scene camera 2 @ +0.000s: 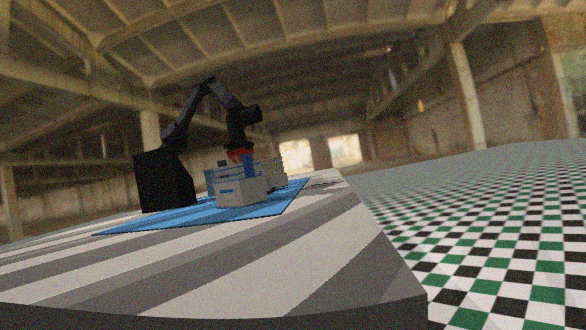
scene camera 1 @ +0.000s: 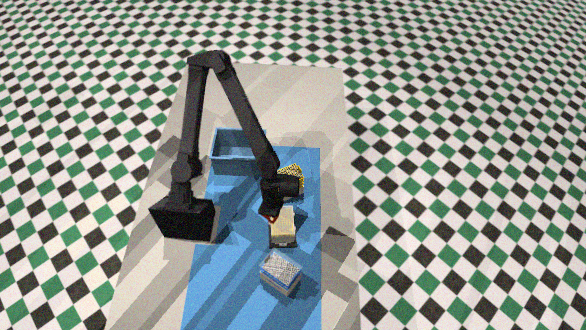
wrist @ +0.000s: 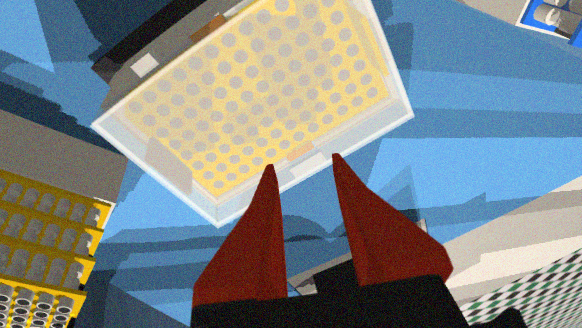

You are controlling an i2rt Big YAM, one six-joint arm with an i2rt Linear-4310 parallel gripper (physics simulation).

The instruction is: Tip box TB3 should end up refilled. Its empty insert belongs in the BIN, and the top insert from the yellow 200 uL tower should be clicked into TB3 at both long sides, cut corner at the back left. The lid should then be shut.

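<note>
Tip box TB3 (scene camera 1: 283, 225) (wrist: 260, 95) stands on the mat, with a yellow insert showing round grey holes under a clear lid that looks shut. My gripper (scene camera 1: 271, 219) (scene camera 2: 238, 158) (wrist: 303, 166) is partly open with nothing between its red fingers. It points down by TB3's long side facing the arm base. In the wrist view the fingertips overlap the lid's edge; whether they touch it I cannot tell. The yellow tower (scene camera 1: 294, 171) (scene camera 2: 278, 171) (wrist: 45, 235) stands beyond TB3, partly behind the wrist in scene camera 1. The blue bin (scene camera 1: 231, 167) stands at the back left.
A box with a blue-edged rack of tips (scene camera 1: 281, 270) (scene camera 2: 241, 194) (wrist: 560, 20) stands on the near side of TB3. The black arm base (scene camera 1: 184, 222) (scene camera 2: 162, 180) is to the left. The blue mat (scene camera 1: 250, 305) (scene camera 2: 200, 220) lies under the boxes.
</note>
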